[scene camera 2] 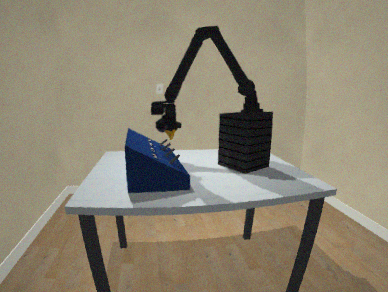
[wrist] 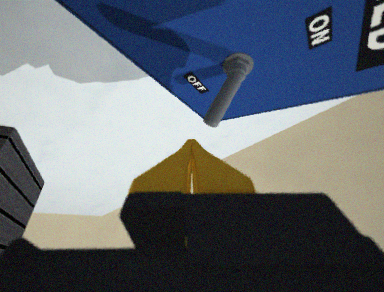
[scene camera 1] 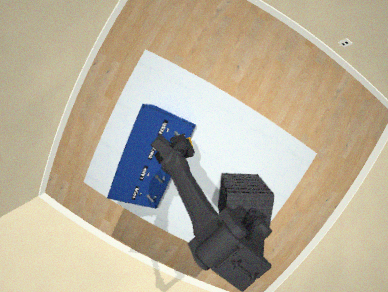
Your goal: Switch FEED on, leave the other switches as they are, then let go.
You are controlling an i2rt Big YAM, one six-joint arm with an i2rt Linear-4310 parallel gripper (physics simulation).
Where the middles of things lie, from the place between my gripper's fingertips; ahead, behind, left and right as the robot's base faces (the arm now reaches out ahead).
Right now my hand is 4 cm short of the feed lever (wrist: 215, 113), 1 cm to the right of it and 1 cm above it. From my hand the other things lie so: blue switch panel (scene camera 1: 135, 179): 12 cm ahead, 20 cm to the left, 4 cm below.
